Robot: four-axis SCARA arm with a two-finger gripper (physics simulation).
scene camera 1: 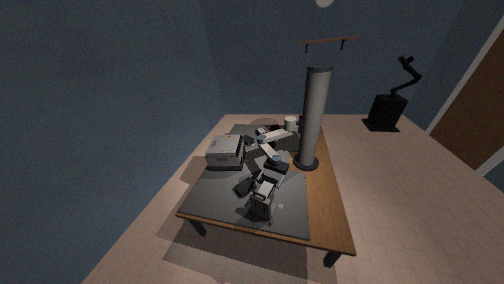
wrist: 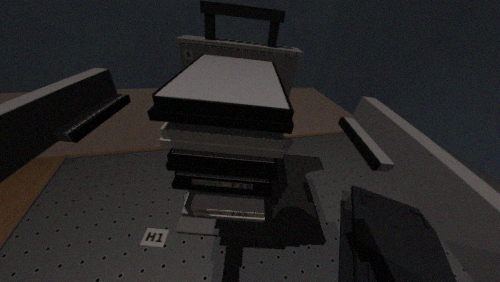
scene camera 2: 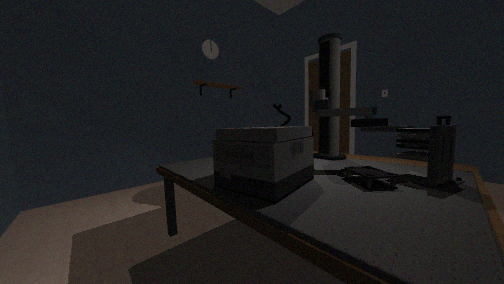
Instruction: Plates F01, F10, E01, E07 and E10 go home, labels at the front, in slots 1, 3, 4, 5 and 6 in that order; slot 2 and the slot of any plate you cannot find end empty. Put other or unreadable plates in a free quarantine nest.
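Places are measured from the arm's base along level axes (x left, y back, z up), in centimetres.
Where they show: gripper, fingertip midpoint: (scene camera 1: 267,183) (wrist: 237,96) (scene camera 2: 404,128); arm's base, link origin: (scene camera 1: 305,162) (scene camera 2: 328,157).
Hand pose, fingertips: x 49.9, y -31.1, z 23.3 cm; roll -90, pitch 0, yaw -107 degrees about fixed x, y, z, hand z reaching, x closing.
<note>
Things, the pixels of their top centre, and the offset from my fingertips.
- black plate with a white top, top centre: (wrist: 232,72) (scene camera 2: 417,128) (scene camera 1: 265,188) dx +4.7, dy -0.6, dz +0.2 cm
- black plate, top centre: (wrist: 231,118) (scene camera 2: 417,139) dx +5.0, dy -0.8, dz -4.5 cm
- black plate with a front label, top centre: (wrist: 230,136) (scene camera 2: 417,144) dx +5.0, dy -0.8, dz -6.9 cm
- clear plate, top centre: (wrist: 230,166) (scene camera 2: 417,154) dx +5.0, dy -0.9, dz -11.5 cm
- H1 tag, top centre: (wrist: 154,237) dx +2.9, dy +10.1, dz -22.0 cm
- grey box-shaped instrument, top centre: (scene camera 2: 264,127) (scene camera 1: 224,143) dx -40.3, dy -50.5, dz +2.7 cm
The upright plate rack (scene camera 1: 261,207) (scene camera 2: 442,155) (wrist: 240,48) stands near the table's end. In the wrist view it holds a stack: a black plate with a white top (wrist: 225,82) uppermost, pale clear plates (wrist: 225,142) under it, a black plate (wrist: 222,162), another black plate with a front label (wrist: 220,184) too dim to read surely, and a clear plate (wrist: 225,205) lowest. The slot numbers are not readable. My gripper (scene camera 1: 270,181) (wrist: 237,96) is open and empty, its fingers wide apart on either side of the stack, around the height of the upper plates.
A low dark stand (scene camera 1: 244,187) (scene camera 2: 370,173) (wrist: 400,225) is beside the rack. An H1 tag (wrist: 155,237) lies in front of it. A grey box-shaped instrument (scene camera 1: 225,152) (scene camera 2: 265,155) and the arm's column (scene camera 1: 315,115) (scene camera 2: 330,100) stand on the table. Small objects lie at its far end.
</note>
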